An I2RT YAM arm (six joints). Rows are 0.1 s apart.
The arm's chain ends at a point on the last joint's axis. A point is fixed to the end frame.
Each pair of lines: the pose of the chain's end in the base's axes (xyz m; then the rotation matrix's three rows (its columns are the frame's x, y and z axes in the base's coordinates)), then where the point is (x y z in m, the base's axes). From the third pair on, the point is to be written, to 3 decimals.
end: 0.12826, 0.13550, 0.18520; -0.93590, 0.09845, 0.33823; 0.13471, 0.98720, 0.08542; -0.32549, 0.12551, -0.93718
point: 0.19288 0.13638 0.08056
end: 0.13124, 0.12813, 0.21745; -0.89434, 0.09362, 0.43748; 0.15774, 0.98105, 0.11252; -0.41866, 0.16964, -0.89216
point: 0.20671 0.13170 0.12040
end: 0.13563, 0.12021, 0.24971; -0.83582, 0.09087, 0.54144; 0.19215, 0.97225, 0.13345; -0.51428, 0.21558, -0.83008
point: 0.222 0.125 0.162
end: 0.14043, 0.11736, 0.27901; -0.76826, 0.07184, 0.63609; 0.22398, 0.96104, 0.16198; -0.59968, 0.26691, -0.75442
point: 0.237 0.125 0.203
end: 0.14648, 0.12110, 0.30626; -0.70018, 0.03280, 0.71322; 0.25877, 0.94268, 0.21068; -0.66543, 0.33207, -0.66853
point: 0.250 0.134 0.242
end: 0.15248, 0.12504, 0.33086; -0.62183, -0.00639, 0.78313; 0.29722, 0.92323, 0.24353; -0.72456, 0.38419, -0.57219
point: 0.263 0.141 0.279
